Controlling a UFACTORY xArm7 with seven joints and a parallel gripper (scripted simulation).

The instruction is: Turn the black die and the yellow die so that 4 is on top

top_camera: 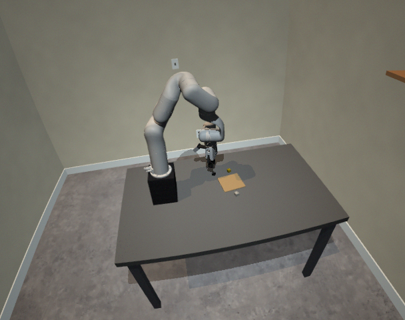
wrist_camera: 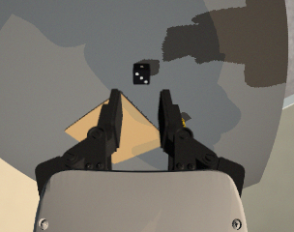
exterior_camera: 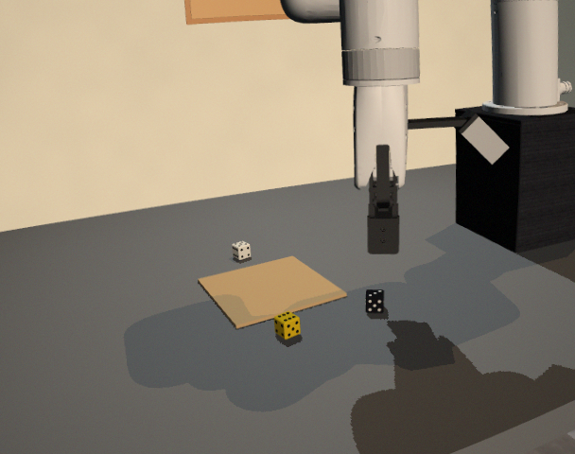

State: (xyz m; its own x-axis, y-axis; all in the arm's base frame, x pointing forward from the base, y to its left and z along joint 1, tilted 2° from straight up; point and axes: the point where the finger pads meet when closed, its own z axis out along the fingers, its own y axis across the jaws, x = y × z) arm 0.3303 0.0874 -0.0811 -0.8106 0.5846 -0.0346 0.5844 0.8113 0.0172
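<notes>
The black die lies 1 cm ahead of my hand and 9 cm below it. From my hand the other things lie so: tan mat: 9 cm ahead, 12 cm to the right, 9 cm below; then yellow die: 11 cm ahead, 1 cm to the right, 9 cm below; then white die: 8 cm ahead, 24 cm to the right, 9 cm below.
</notes>
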